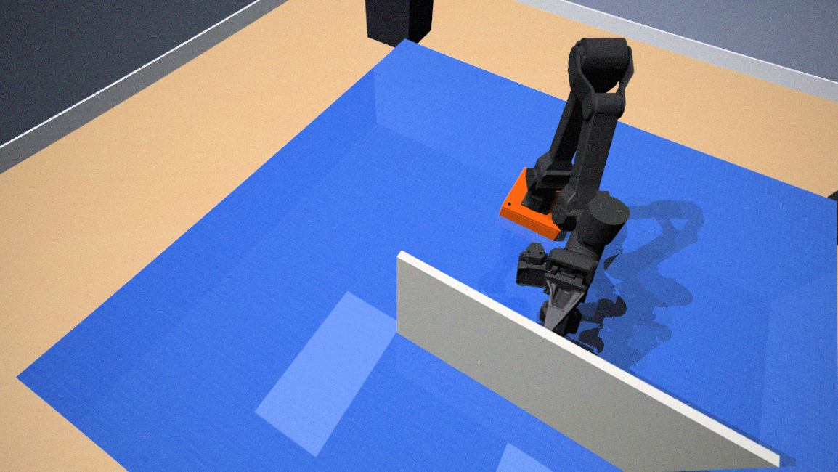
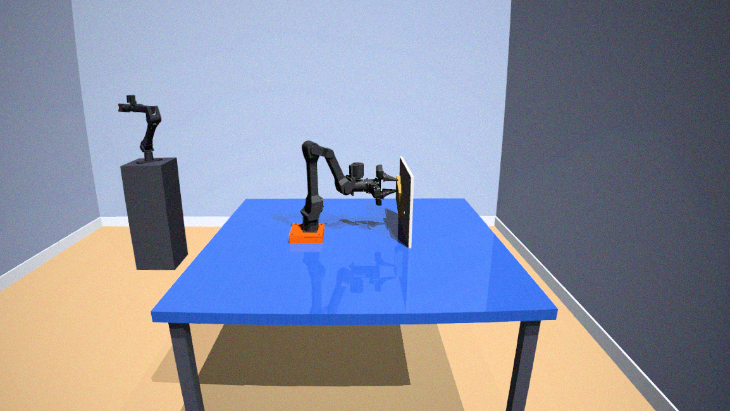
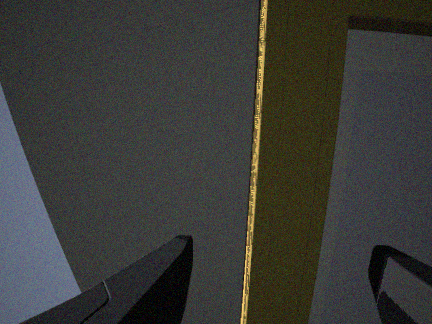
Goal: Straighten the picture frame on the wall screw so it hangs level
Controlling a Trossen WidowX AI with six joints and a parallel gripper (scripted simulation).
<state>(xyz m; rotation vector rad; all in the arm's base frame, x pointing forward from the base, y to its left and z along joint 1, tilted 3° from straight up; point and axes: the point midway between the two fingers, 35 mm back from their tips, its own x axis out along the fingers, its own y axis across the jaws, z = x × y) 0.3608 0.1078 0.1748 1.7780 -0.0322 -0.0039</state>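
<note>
Now: the picture frame 50 mm below my gripper tip, 20 mm ahead of it and 10 mm to the left of it. Also, from my gripper tip: wall panel: 60 mm below, 30 mm ahead.
</note>
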